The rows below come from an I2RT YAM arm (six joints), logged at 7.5 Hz.
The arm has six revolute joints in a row. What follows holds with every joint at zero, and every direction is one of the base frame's. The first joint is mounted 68 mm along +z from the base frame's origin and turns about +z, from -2.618 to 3.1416 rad. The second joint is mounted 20 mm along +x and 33.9 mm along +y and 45.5 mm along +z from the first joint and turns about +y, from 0 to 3.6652 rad. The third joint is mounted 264 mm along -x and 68.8 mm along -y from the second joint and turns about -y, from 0 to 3.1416 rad. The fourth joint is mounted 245 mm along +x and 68.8 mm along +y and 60 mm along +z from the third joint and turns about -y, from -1.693 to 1.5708 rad. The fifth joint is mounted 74 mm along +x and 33.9 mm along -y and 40.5 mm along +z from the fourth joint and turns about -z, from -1.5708 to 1.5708 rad. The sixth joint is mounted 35.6 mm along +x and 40.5 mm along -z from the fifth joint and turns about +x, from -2.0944 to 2.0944 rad. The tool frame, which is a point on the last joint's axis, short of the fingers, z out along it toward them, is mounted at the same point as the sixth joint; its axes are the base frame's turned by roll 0, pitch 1.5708 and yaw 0 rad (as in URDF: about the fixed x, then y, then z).
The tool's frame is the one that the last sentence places.
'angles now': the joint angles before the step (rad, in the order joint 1, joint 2, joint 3, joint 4, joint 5, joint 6). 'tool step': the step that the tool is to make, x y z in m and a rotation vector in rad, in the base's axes. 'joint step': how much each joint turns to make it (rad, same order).
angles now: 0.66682, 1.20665, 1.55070, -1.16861, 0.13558, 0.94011
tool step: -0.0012, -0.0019, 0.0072, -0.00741, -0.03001, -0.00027
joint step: -0.00065, 0.00000, 0.02649, -0.00501, 0.01746, -0.01720
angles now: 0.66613, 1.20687, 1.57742, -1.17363, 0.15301, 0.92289
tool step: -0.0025, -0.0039, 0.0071, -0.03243, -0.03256, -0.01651
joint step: 0.00016, -0.00127, 0.02971, -0.02191, 0.04431, -0.02020
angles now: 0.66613, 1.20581, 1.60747, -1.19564, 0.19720, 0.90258
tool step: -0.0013, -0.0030, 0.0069, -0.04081, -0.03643, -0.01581
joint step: 0.00100, 0.00378, 0.03151, -0.01833, 0.05060, -0.02719
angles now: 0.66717, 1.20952, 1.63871, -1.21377, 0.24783, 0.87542
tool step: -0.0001, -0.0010, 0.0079, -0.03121, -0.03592, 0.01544
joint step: 0.00012, 0.00899, 0.03627, -0.00669, 0.02174, -0.04565
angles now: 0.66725, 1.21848, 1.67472, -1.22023, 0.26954, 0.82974
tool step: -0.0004, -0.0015, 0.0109, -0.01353, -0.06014, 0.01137
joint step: -0.00067, 0.00282, 0.03622, 0.01805, 0.02329, -0.04526
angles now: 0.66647, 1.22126, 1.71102, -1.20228, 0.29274, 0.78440
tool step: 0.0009, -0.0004, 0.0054, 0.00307, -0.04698, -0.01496
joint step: 0.00056, -0.00206, 0.00799, 0.03214, 0.02894, -0.01115
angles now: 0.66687, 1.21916, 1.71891, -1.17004, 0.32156, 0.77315
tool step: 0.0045, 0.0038, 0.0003, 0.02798, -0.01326, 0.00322
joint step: -0.00095, 0.00780, -0.00530, 0.03808, -0.01173, 0.00881
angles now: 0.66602, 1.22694, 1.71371, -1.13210, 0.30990, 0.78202
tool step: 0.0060, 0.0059, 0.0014, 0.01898, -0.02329, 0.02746
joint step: 0.00089, 0.01428, -0.00020, 0.04920, -0.02181, -0.01589
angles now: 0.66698, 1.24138, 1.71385, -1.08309, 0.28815, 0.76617
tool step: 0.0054, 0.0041, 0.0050, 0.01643, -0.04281, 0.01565
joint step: -0.00161, 0.01308, 0.01017, 0.05281, -0.00690, -0.02169
